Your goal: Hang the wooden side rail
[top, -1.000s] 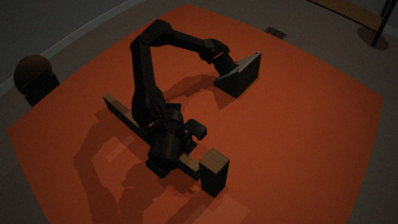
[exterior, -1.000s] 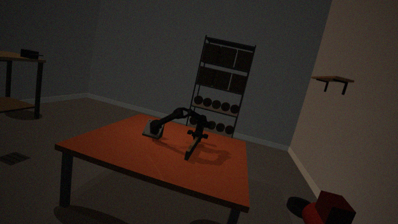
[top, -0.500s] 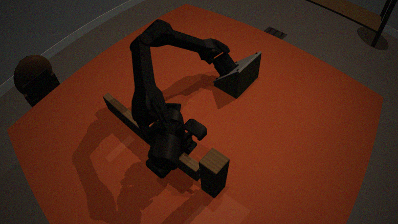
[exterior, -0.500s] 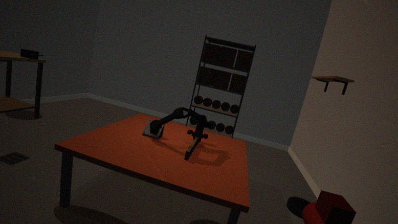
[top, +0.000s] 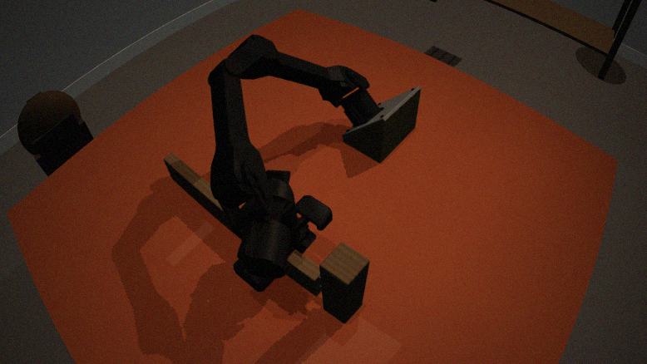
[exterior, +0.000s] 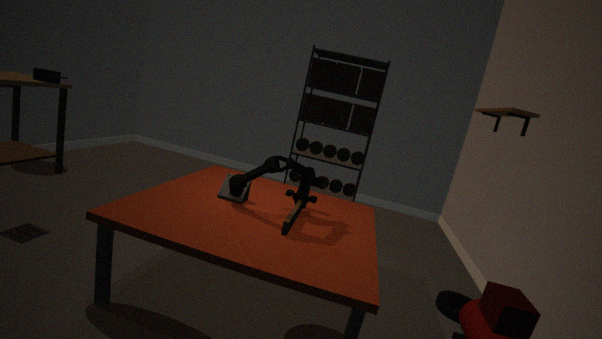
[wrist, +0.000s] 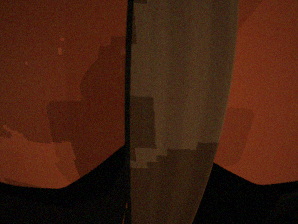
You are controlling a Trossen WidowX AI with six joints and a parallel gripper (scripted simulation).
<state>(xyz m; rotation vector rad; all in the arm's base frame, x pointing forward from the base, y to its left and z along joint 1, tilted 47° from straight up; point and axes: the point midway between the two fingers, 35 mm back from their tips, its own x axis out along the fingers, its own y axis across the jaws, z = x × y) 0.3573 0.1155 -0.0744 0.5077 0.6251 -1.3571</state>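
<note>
The wooden headboard post lies 1 cm behind my gripper tip, 12 cm to the left of it and 7 cm above it.
</note>
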